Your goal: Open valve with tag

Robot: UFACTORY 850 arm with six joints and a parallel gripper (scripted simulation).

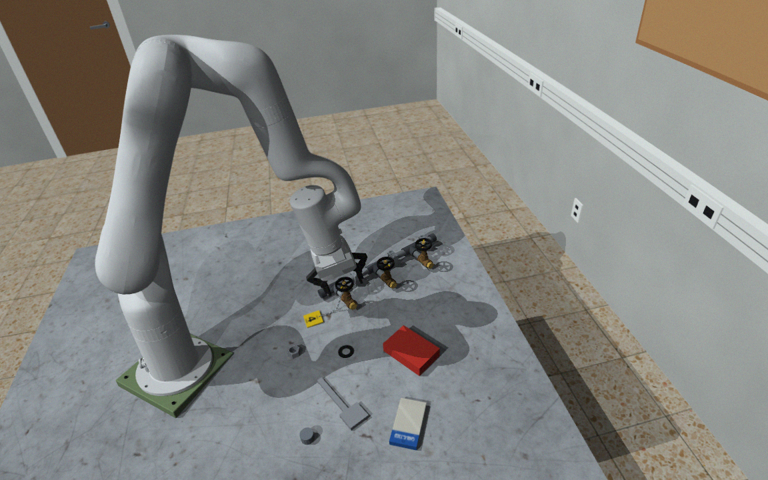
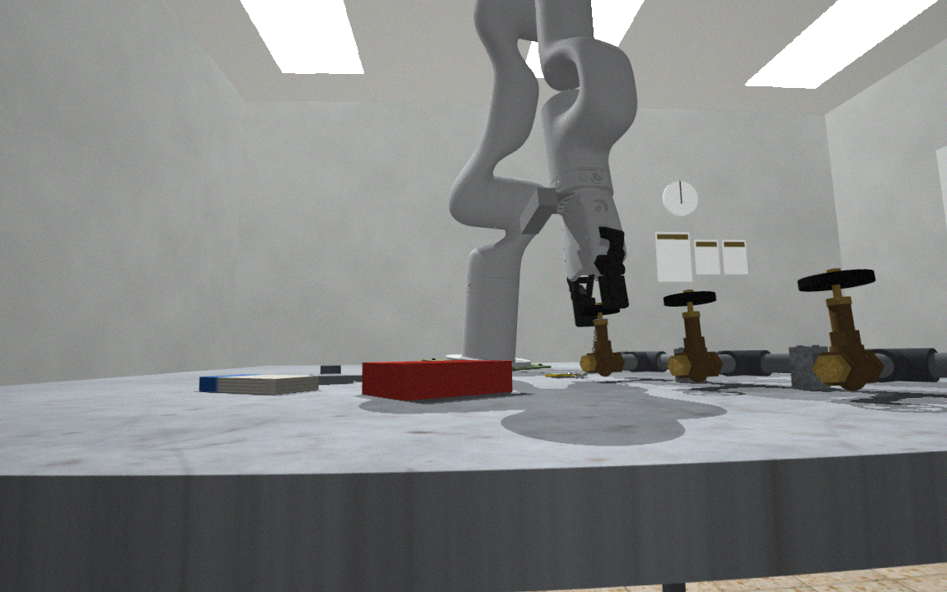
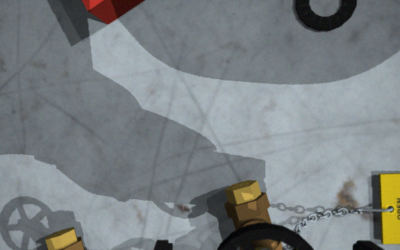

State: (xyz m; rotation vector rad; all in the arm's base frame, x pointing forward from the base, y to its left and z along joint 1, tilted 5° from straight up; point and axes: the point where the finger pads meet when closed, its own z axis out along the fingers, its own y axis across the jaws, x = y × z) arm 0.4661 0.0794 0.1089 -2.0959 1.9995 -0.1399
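Now: the yellow tag 9 cm below my hand, 9 cm behind it and 2 cm to the right of it. From my hand the other things lie so: black washer (16 cm to the right, 9 cm below, 3 cm behind); then red block (21 cm to the right, 13 cm ahead, 7 cm below); then grey nut (17 cm behind, 12 cm to the right, 8 cm below).
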